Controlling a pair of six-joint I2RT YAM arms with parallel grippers.
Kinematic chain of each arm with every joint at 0, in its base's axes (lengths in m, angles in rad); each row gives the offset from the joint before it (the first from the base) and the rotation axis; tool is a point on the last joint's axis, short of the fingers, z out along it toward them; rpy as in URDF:
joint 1: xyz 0 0 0.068 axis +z
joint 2: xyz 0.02 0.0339 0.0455 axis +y
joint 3: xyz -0.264 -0.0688 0 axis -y
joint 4: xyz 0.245 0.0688 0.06 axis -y
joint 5: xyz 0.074 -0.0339 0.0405 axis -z
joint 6: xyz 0.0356 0 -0.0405 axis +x
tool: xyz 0 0 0 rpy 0 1.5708 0
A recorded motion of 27 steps. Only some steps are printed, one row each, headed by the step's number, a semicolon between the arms.
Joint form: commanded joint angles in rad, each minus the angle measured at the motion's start. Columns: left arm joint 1, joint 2, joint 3, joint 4, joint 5, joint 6; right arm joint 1, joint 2, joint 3, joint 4, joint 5, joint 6.
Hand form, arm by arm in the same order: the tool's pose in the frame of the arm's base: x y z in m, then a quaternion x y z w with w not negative. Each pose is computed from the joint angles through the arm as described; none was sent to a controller.
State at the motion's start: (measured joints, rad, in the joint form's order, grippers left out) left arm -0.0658 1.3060 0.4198 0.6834 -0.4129 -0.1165; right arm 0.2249 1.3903 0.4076 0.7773 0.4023 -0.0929
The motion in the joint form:
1: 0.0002 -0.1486 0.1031 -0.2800 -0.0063 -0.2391; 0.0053 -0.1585 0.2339 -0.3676 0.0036 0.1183
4: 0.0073 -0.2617 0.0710 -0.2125 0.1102 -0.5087; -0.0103 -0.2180 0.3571 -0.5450 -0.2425 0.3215
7: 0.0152 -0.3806 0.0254 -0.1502 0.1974 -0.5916; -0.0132 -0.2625 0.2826 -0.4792 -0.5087 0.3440
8: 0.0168 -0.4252 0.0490 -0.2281 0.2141 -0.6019; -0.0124 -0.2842 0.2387 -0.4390 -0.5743 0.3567
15: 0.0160 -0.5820 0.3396 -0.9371 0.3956 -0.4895; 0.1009 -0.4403 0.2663 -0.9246 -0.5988 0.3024
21: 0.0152 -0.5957 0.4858 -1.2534 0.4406 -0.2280; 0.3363 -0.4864 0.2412 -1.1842 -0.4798 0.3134
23: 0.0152 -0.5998 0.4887 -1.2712 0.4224 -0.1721; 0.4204 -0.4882 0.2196 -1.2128 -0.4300 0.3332
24: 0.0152 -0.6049 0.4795 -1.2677 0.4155 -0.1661; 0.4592 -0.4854 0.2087 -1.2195 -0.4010 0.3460
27: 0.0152 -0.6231 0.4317 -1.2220 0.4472 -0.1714; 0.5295 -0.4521 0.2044 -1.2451 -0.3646 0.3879
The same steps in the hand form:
1: 0.2509 -0.0020 0.2340 -0.23862 0.74005 0.03255 0.62796; 0.2701 0.0489 0.2568 0.05152 0.76149 -0.07358 0.64193
4: 0.2351 -0.0031 0.2551 -0.30138 0.66974 -0.11995 0.66801; 0.2687 0.0528 0.2957 0.05663 0.76347 0.08110 0.63822
7: 0.2149 -0.0033 0.2702 -0.29473 0.62230 -0.19840 0.69750; 0.2559 0.0589 0.2873 -0.02004 0.75414 0.18932 0.62851
8: 0.2094 -0.0032 0.2787 -0.29377 0.62649 -0.20540 0.69212; 0.2491 0.0600 0.2813 -0.03779 0.74718 0.21829 0.62661
15: 0.1718 -0.0079 0.3333 -0.21931 0.74845 -0.19517 0.59467; 0.2041 0.0763 0.2744 -0.10173 0.83134 0.22230 0.49910
21: 0.1503 -0.0086 0.3519 -0.11328 0.81859 -0.12172 0.54978; 0.1639 0.1063 0.2499 -0.16897 0.88197 0.19928 0.39225
23: 0.1484 -0.0079 0.3516 -0.09584 0.82391 -0.09816 0.54987; 0.1524 0.1160 0.2404 -0.18843 0.88907 0.19005 0.37140
24: 0.1480 -0.0076 0.3496 -0.09530 0.82414 -0.09365 0.55040; 0.1476 0.1203 0.2357 -0.19499 0.89203 0.18363 0.36407
27: 0.1486 -0.0087 0.3407 -0.08803 0.82034 -0.10910 0.55443; 0.1408 0.1305 0.2266 -0.20374 0.90267 0.17458 0.33644

